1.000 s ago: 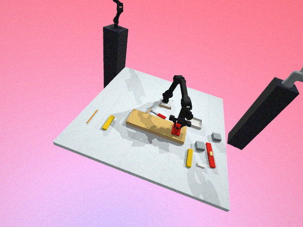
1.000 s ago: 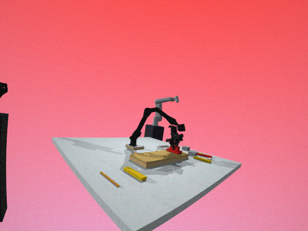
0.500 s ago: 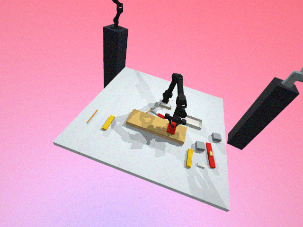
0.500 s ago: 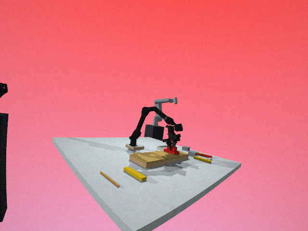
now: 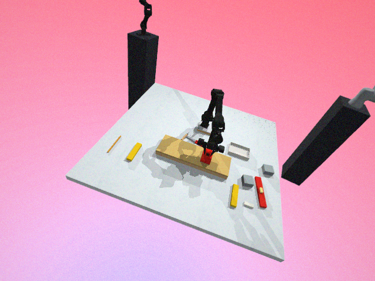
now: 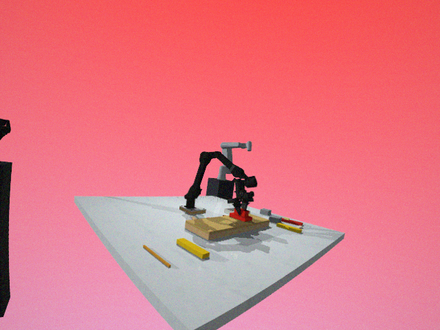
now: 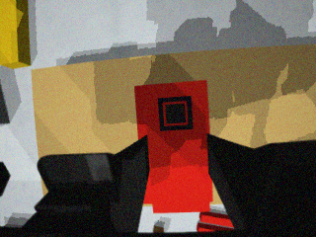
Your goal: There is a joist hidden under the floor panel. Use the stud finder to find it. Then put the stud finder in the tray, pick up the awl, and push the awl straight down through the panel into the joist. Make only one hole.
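The white tray lies 25 cm behind my gripper tip, 20 cm to the left of it and 5 cm below it. Round my gripper tip: awl: 23 cm to the right, 16 cm behind, 6 cm below; then red-handled tool: 15 cm behind, 14 cm to the right, 6 cm below; then red stud finder: 2 cm above, 1 cm ahead.
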